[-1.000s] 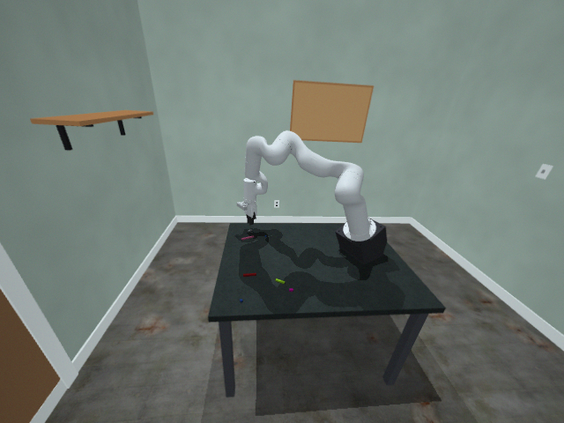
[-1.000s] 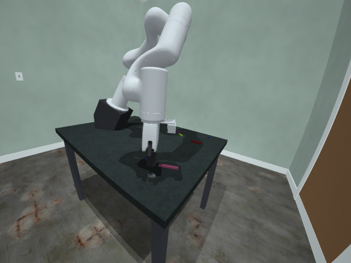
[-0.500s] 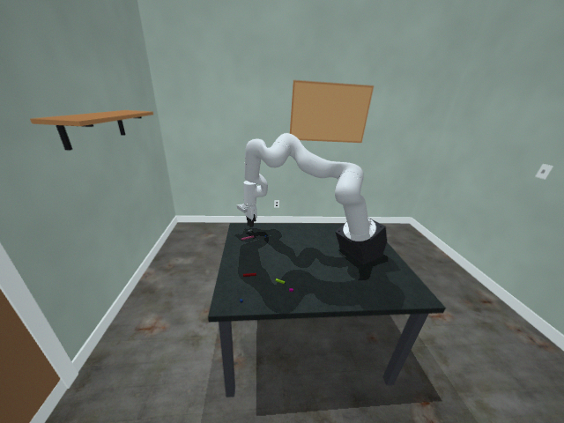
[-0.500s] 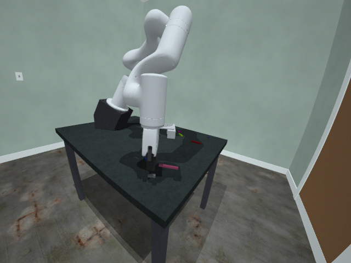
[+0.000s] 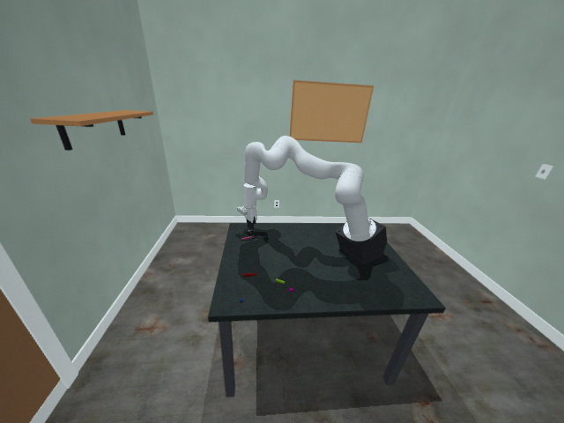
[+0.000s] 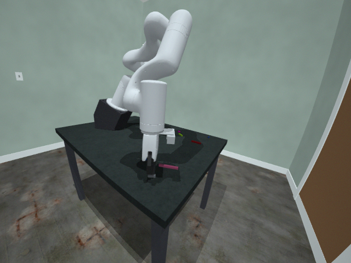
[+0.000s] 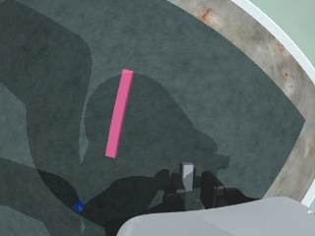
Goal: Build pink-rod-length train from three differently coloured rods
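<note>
Now: the grey rod 4 cm below my hand. From my hand the other things lie so: red rod: 46 cm to the left, 4 cm below, 3 cm ahead; pink rod: 10 cm to the left, 4 cm below, 2 cm ahead; lime rod: 53 cm to the left, 13 cm behind, 4 cm below.
</note>
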